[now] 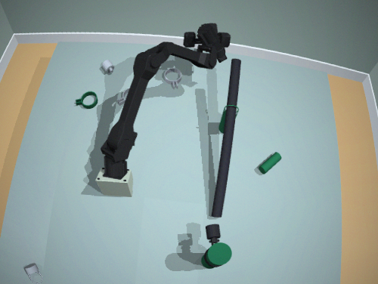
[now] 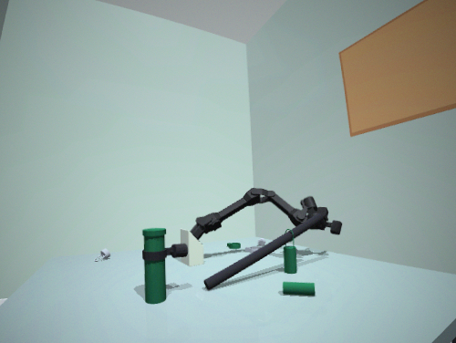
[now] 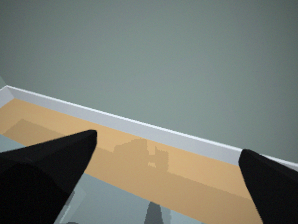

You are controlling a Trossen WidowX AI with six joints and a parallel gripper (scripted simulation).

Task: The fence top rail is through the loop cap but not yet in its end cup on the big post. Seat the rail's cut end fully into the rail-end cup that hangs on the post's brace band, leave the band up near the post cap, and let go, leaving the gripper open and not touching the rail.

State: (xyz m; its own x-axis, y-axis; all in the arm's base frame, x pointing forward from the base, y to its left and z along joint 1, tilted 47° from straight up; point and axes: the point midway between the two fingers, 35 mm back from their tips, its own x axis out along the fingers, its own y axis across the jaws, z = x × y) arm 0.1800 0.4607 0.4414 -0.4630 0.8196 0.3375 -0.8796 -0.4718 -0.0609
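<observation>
Now: the rail-end cup 160 mm ahead of my gripper tip, 800 mm to the right of it and 20 mm above it. Also, from my gripper tip: green cylinder (340 mm ahead, 480 mm to the right, 90 mm below); small green post (160 mm ahead, 370 mm to the right); white cup (340 mm behind, 190 mm to the right, 90 mm below).
</observation>
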